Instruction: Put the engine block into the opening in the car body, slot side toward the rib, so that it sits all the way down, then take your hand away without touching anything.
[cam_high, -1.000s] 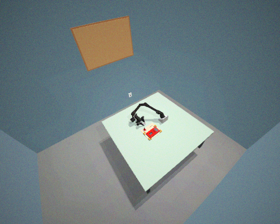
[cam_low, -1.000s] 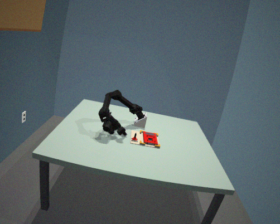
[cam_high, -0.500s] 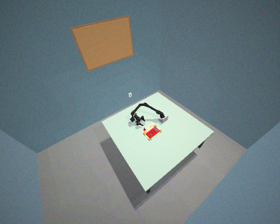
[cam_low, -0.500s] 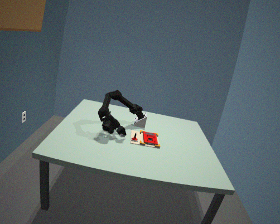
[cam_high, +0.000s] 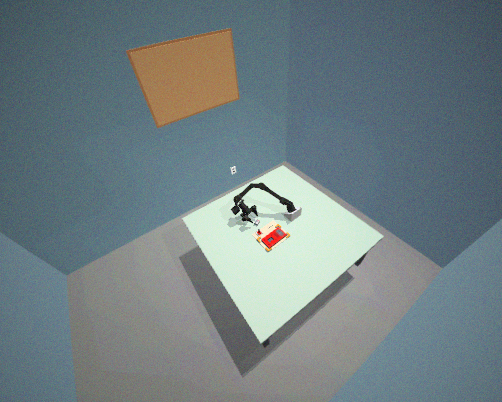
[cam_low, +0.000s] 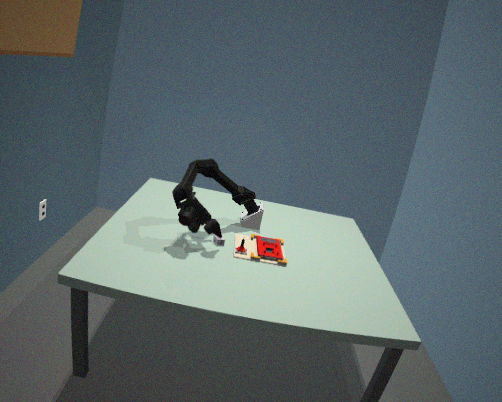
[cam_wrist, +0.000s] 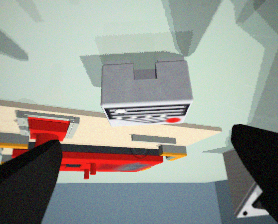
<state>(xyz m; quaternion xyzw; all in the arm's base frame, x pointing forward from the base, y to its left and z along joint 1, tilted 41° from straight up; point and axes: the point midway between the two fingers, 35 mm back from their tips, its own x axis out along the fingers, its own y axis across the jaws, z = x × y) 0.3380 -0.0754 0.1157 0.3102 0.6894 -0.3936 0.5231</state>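
My gripper tip is 40 mm above the grey engine block and 10 mm to the right of it. Also, from my gripper tip: grey holder (120 mm to the left, 30 mm ahead, 10 mm below); pale base plate (210 mm to the left, 40 mm below, 40 mm behind).
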